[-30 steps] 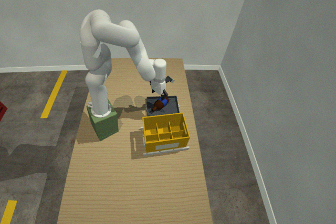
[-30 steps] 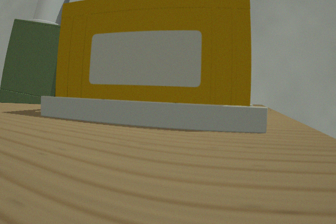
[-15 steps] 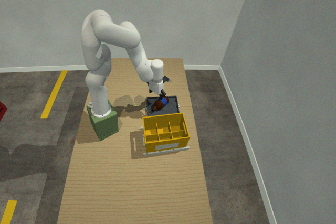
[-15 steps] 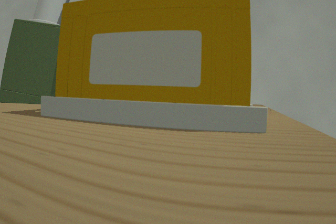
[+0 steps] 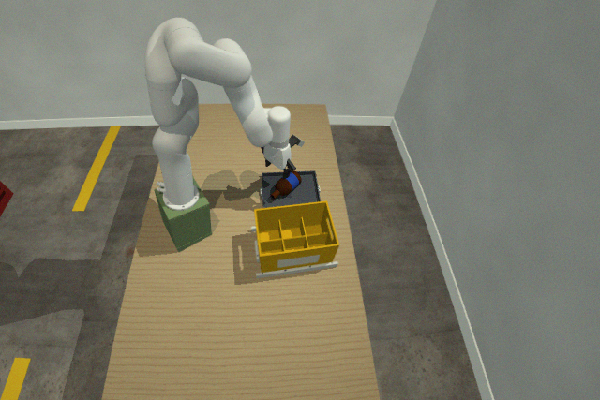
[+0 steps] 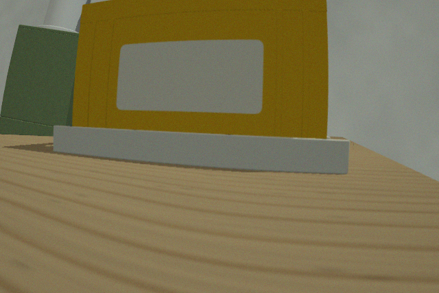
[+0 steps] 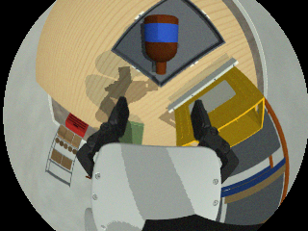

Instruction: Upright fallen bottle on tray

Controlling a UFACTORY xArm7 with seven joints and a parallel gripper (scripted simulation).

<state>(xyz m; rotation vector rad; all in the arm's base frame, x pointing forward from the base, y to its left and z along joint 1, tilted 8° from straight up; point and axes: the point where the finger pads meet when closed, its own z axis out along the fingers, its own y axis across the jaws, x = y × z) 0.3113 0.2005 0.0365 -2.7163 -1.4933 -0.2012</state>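
My hand is 16 cm above the bottle, 4 cm to the right of it and 2 cm short of it. Round my hand: dark grey tray 19 cm below, 5 cm to the left, 5 cm ahead; crate 22 cm to the right, 12 cm below, 11 cm ahead.
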